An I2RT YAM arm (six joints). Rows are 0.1 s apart.
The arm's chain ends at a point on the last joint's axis. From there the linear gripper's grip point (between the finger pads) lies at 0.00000 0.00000 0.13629 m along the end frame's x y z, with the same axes.
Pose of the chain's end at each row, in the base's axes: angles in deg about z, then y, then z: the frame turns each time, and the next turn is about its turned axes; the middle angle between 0 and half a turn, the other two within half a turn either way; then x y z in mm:
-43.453 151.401 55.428 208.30 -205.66 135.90
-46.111 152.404 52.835 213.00 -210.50 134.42
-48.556 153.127 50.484 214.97 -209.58 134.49
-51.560 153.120 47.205 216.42 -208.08 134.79
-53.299 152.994 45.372 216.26 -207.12 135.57
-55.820 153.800 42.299 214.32 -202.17 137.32
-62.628 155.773 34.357 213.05 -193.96 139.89
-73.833 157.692 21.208 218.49 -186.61 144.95
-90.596 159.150 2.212 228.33 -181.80 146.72
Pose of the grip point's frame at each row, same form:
-43.453 151.401 55.428 255.66 -250.53 16.24
-46.111 152.404 52.835 256.77 -256.00 13.63
-48.556 153.127 50.484 255.75 -255.76 12.92
-51.560 153.120 47.205 254.73 -256.34 13.23
-53.299 152.994 45.372 253.25 -256.74 14.14
-55.820 153.800 42.299 248.12 -251.95 15.03
-62.628 155.773 34.357 238.76 -243.63 15.60
-73.833 157.692 21.208 232.89 -236.30 18.86
-90.596 159.150 2.212 227.83 -230.31 19.35

